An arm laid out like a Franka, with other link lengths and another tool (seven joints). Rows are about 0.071 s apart.
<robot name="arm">
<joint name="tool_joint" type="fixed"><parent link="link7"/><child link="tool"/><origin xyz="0.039 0.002 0.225" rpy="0.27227 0 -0.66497"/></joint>
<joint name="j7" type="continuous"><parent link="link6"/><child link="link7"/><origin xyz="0.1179 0 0" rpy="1.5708 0 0"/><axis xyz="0 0 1"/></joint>
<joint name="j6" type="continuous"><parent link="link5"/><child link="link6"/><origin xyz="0 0 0" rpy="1.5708 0 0"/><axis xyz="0 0 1"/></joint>
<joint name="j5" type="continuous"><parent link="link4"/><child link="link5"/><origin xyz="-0.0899 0.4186 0" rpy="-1.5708 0 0"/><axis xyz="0 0 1"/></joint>
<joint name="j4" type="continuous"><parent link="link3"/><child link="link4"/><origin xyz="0.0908 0 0" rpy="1.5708 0 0"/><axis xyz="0 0 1"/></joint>
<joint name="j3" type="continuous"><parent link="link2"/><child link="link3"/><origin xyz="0 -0.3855 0" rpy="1.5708 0 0"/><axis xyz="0 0 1"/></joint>
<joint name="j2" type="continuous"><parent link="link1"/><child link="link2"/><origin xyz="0 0 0" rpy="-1.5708 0 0"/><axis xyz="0 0 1"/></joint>
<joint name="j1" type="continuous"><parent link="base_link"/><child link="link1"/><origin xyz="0 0 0.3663"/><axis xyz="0 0 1"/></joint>
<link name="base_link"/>
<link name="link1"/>
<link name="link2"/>
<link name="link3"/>
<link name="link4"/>
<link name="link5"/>
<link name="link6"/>
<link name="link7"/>
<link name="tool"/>
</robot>
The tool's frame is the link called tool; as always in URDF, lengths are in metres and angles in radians. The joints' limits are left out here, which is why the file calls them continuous.
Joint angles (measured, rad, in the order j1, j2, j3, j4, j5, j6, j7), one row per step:
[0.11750 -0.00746 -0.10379 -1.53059 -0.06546 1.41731 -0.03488]
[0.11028 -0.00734 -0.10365 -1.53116 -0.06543 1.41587 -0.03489]
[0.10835 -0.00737 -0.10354 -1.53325 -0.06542 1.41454 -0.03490]
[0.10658 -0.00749 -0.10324 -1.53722 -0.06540 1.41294 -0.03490]
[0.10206 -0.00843 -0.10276 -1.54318 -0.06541 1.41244 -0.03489]
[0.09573 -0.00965 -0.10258 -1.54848 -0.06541 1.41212 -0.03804]
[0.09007 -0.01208 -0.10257 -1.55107 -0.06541 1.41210 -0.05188]
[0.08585 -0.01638 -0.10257 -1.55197 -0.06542 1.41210 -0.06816]
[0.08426 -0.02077 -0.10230 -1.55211 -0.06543 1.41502 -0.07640]
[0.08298 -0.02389 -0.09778 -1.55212 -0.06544 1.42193 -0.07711]
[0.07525 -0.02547 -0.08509 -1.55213 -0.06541 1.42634 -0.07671]
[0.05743 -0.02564 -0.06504 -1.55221 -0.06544 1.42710 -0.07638]
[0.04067 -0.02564 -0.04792 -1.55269 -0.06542 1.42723 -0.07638]
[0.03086 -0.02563 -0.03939 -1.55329 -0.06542 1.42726 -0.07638]
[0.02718 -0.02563 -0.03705 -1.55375 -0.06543 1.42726 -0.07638]
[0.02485 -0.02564 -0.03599 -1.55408 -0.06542 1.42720 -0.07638]
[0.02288 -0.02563 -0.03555 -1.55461 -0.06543 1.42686 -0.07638]
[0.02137 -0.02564 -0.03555 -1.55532 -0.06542 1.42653 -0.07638]
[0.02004 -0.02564 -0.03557 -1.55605 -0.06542 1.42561 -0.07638]
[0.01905 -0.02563 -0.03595 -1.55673 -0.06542 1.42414 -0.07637]
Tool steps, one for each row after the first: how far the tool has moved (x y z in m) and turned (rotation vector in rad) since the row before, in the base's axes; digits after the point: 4 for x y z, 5 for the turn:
[-0.0005 -0.0045 -0.0006 0.00000 0.00213 -0.00716]
[-0.0006 -0.0012 -0.0013 0.00000 0.00339 -0.00189]
[-0.0010 -0.0009 -0.0023 0.00001 0.00545 -0.00157]
[-0.0012 -0.0026 -0.0027 0.00008 0.00552 -0.00408]
[-0.0012 -0.0038 -0.0022 0.00053 0.00460 -0.00305]
[-0.0011 -0.0031 0.0001 0.00201 0.00105 0.00805]
[-0.0013 -0.0021 0.0022 0.00243 -0.00239 0.01190]
[-0.0004 -0.0006 0.0030 0.00130 -0.00665 0.00703]
[0.0010 0.0020 0.0028 0.00010 -0.00996 0.00438]
[0.0008 0.0032 0.0016 -0.00027 -0.00602 0.00484]
[0.0002 0.0015 0.0002 -0.00057 -0.00090 0.00194]
[0.0000 0.0003 -0.0002 -0.00042 0.00033 0.00036]
[-0.0001 -0.0007 -0.0003 -0.00021 0.00057 -0.00128]
[-0.0001 -0.0008 -0.0002 -0.00007 0.00046 -0.00134]
[-0.0001 -0.0008 -0.0002 -0.00001 0.00038 -0.00127]
[-0.0002 -0.0010 -0.0003 -0.00001 0.00088 -0.00155]
[-0.0002 -0.0009 -0.0004 0.00003 0.00103 -0.00153]
[-0.0004 -0.0008 -0.0005 0.00003 0.00165 -0.00141]
[-0.0005 -0.0009 -0.0006 0.00005 0.00216 -0.00147]

